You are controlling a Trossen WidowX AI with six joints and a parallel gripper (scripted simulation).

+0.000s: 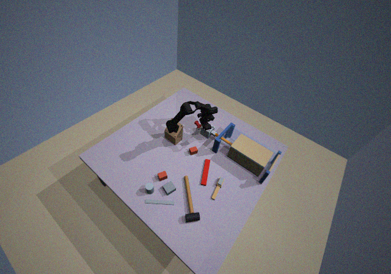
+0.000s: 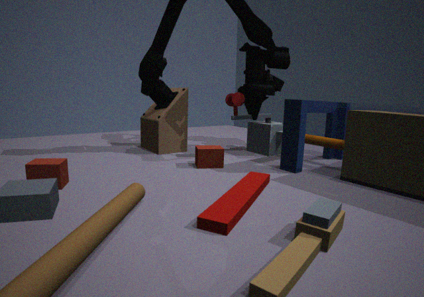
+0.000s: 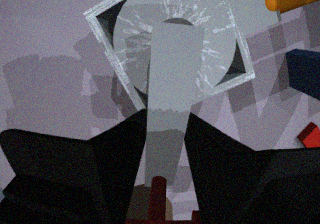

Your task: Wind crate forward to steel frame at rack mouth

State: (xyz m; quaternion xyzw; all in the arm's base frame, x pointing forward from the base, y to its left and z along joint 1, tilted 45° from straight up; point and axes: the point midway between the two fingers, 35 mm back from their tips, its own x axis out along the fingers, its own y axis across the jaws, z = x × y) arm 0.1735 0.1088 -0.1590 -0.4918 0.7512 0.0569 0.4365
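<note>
Now: gripper tip 1 cm past the winch handle, 1 cm to the left of it and 2 cm below it. From my gripper tip the other things lie so: red knob (4 cm behind, 4 cm to the right, 4 cm above); blue front frame (19 cm ahead, 2 cm to the left, 1 cm above); grey winch (2 cm ahead, 3 cm to the left, 6 cm below).
</note>
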